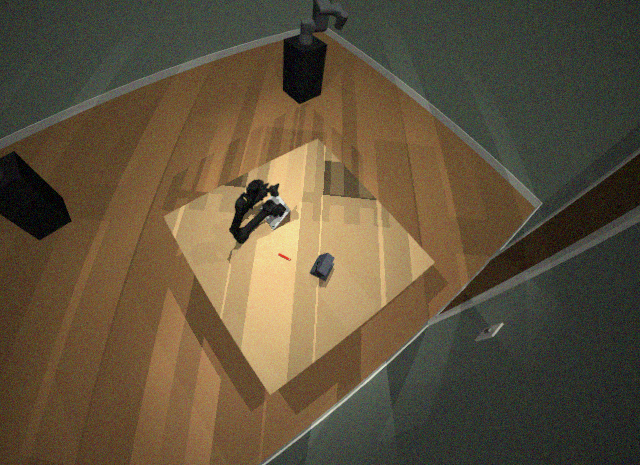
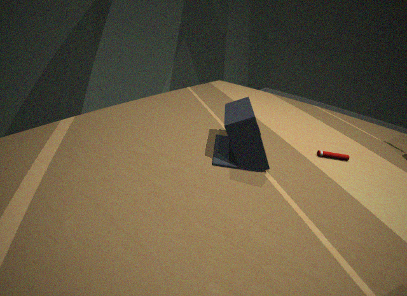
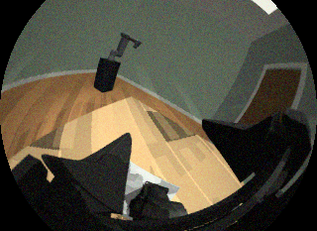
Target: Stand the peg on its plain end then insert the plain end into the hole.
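Now: the red peg 330 mm ahead of my gripper tip, 150 mm to the right of it and 290 mm below it. Round my gripper tip: sloped panel 500 mm ahead, 20 mm to the right, 250 mm below.
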